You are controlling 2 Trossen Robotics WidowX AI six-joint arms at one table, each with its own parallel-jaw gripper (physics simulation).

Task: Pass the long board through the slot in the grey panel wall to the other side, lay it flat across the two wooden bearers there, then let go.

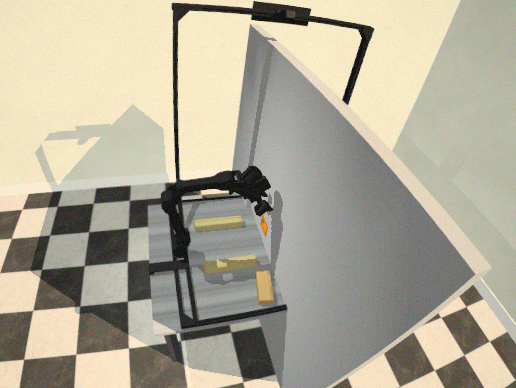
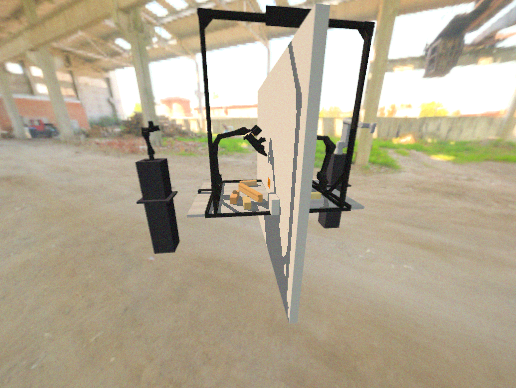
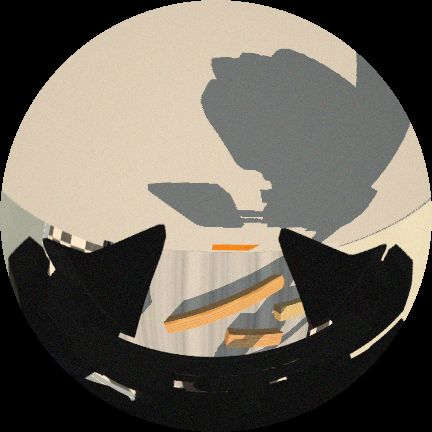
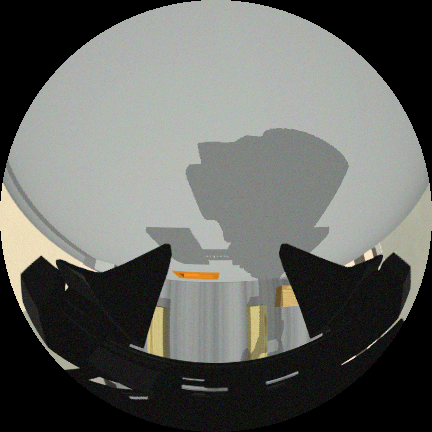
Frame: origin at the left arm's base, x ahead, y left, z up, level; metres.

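Where they show: left gripper, fingertip midpoint: [image 2: 266, 155] [image 3: 224, 232]; right gripper, fingertip midpoint: [image 1: 269, 203] [image 4: 227, 250]; right arm's base at its link origin: [image 1: 179, 252] [image 2: 322, 189].
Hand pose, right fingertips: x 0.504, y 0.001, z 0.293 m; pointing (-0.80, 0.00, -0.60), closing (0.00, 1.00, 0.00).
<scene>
Each offset is from my right fingertips to the centre of the thing. "spot": to the spot under its first point.
The long board @(dz -0.283, dx -0.230, dy -0.041 m) [image 2: 250, 192] [image 3: 225, 306] lies slantwise on the left arm's side of the panel wall [image 1: 350, 225] [image 2: 280, 110] [image 3: 100, 125] [image 4: 125, 125]. The slot's orange rim @(spot: dz -0.234, dx -0.030, dy -0.057 m) [image 1: 264, 226] [image 2: 269, 183] [image 3: 234, 247] [image 4: 200, 275] shows low in the wall. Beyond the wall, one yellow wooden bearer @(dz -0.290, dx +0.191, dy -0.158 m) [image 1: 218, 224] [image 4: 158, 330] and a second bearer @(dz -0.290, dx +0.181, dy +0.106 m) [image 1: 220, 267] [image 4: 258, 330] lie roughly parallel, with no board across them. My left gripper [image 2: 264, 151] [image 3: 224, 232] is open and empty, above the table near the wall. My right gripper [image 1: 263, 206] [image 4: 227, 250] is open and empty, above the slot on the bearers' side.
An orange-brown block @(dz -0.293, dx +0.052, dy +0.252 m) [image 1: 264, 287] [image 4: 287, 296] lies by the wall on the bearers' side. On the board's side are an orange block @(dz -0.287, dx -0.349, dy -0.129 m) [image 2: 234, 198] [image 3: 254, 338], a yellow block @(dz -0.287, dx -0.268, dy -0.259 m) [image 2: 247, 204] [image 3: 289, 311] and a pale block @(spot: dz -0.244, dx -0.103, dy -0.416 m) [image 2: 274, 204]. A black frame [image 1: 176, 100] [image 2: 205, 100] rises around the table.
</scene>
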